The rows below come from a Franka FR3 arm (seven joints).
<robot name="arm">
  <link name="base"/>
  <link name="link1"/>
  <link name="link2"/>
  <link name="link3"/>
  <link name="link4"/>
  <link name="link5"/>
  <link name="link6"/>
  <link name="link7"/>
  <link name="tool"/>
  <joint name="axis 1" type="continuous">
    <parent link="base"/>
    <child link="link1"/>
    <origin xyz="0 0 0.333" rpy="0 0 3.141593"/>
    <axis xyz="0 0 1"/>
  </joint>
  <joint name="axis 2" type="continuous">
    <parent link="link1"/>
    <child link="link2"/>
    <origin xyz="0 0 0" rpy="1.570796 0 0"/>
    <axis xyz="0 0 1"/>
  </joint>
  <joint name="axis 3" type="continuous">
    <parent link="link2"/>
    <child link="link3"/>
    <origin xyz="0 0.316 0" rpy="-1.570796 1.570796 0"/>
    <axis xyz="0 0 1"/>
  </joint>
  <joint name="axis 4" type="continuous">
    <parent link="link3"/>
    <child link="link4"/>
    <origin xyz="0 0.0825 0" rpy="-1.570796 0 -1.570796"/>
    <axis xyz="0 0 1"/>
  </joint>
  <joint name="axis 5" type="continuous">
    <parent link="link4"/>
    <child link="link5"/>
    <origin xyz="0.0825 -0.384 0" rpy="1.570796 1.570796 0"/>
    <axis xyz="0 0 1"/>
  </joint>
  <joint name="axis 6" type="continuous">
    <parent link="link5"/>
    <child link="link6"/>
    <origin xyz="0 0 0" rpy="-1.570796 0 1.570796"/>
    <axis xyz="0 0 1"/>
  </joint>
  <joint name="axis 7" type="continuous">
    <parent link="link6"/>
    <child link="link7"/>
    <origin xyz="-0.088 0 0" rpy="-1.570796 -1.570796 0"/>
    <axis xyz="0 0 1"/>
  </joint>
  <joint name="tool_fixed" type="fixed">
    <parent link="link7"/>
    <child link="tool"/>
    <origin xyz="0 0 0.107" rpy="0 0 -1.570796"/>
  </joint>
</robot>
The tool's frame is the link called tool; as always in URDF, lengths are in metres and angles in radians. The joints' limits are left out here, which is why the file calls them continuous.
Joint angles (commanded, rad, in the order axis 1, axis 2, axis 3, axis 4, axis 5, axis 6, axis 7), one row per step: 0.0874 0.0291 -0.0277 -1.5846 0.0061 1.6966 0.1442; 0.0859 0.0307 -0.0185 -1.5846 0.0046 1.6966 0.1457; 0.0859 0.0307 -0.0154 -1.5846 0.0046 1.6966 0.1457; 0.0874 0.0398 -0.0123 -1.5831 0.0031 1.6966 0.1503; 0.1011 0.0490 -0.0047 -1.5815 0.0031 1.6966 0.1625; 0.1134 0.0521 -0.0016 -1.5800 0.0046 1.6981 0.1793; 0.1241 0.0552 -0.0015 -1.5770 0.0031 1.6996 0.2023; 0.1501 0.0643 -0.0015 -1.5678 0.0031 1.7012 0.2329; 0.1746 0.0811 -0.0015 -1.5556 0.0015 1.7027 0.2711; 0.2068 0.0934 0.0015 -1.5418 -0.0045 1.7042 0.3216; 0.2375 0.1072 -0.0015 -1.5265 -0.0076 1.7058 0.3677
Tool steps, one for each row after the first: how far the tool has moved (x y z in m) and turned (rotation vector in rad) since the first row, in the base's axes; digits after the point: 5 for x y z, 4 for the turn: 0.00017 0.00424 -0.00092 -0.0012 0.0015 0.0063; 0.00005 0.00599 -0.00093 -0.0011 0.0015 0.0094; 0.00243 0.00869 -0.00545 -0.0028 0.0091 0.0095; 0.00393 0.02114 -0.01001 -0.0024 0.0168 0.0186; 0.00403 0.03025 -0.01095 0.0004 0.0172 0.0171; 0.00441 0.03649 -0.01116 0.0006 0.0159 0.0051; 0.00531 0.05196 -0.01189 0.0030 0.0145 0.0006; 0.00810 0.06687 -0.01573 0.0035 0.0178 -0.0129; 0.00820 0.08751 -0.01622 0.0019 0.0143 -0.0278; 0.00895 0.10444 -0.01690 0.0027 0.0110 -0.0458
